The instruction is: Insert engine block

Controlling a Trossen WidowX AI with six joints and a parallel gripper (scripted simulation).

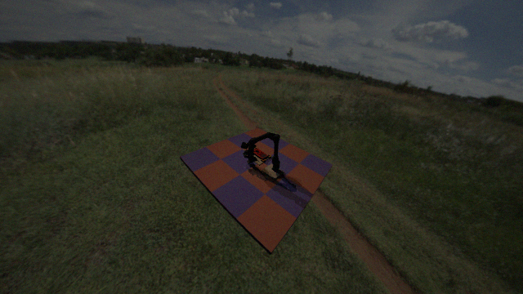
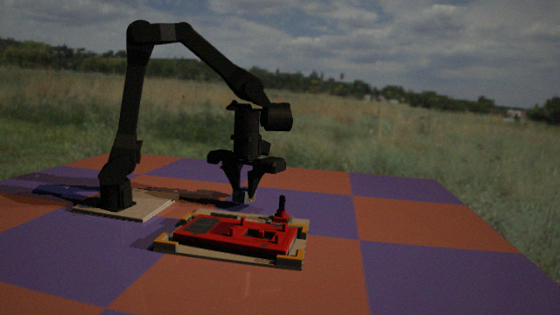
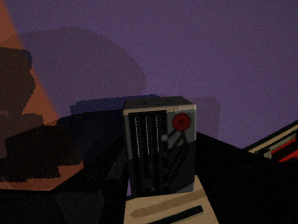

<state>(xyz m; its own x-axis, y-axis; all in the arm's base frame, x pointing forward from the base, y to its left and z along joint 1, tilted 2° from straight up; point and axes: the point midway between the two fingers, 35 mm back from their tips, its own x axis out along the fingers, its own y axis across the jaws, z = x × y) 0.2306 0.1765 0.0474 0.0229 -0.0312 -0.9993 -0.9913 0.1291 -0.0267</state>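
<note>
My gripper tip is now 120 mm short of the black lever post, 60 mm to the left of it and 10 mm below it. Also, from my gripper tip: engine block (right at my gripper tip); then tan fixture plate (170 mm to the right, 80 mm ahead, 10 mm below).
</note>
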